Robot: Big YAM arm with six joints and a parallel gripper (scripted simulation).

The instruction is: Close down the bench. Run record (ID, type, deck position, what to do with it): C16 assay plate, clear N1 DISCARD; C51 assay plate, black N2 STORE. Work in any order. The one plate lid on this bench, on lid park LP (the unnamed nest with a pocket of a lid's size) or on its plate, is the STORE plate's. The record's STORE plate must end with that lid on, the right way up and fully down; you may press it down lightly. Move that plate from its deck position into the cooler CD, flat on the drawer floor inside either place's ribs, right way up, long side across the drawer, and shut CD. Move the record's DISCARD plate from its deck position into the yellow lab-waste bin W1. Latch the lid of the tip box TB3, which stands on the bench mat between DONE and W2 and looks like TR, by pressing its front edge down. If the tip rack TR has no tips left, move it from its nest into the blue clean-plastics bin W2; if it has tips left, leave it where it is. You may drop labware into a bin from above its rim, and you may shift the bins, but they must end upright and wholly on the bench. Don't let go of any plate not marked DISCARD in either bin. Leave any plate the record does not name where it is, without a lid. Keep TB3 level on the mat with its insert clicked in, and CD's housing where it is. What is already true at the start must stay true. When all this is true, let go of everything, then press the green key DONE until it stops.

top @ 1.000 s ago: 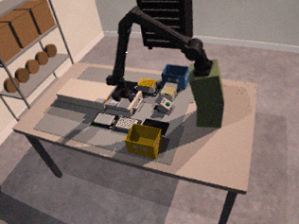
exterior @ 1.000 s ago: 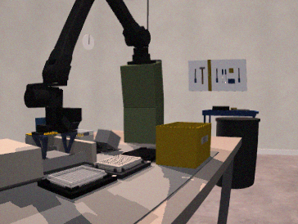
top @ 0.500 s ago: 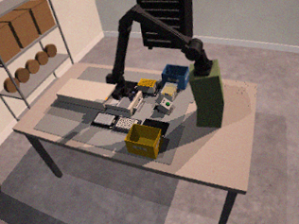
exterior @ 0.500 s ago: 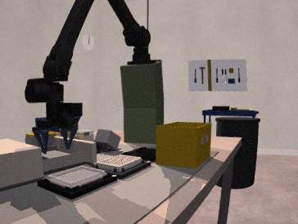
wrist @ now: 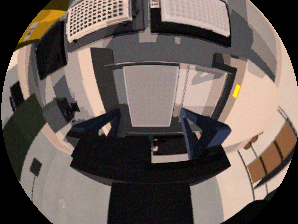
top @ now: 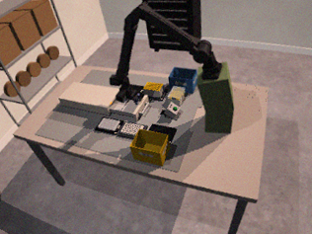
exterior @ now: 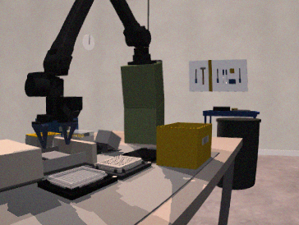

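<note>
The clear plate lid is 40 mm below my hand. Also, from my hand: cooler CD (180 mm ahead, 30 mm below); then black plate (50 mm below); then cooler drawer (40 mm ahead, 40 mm below).
</note>
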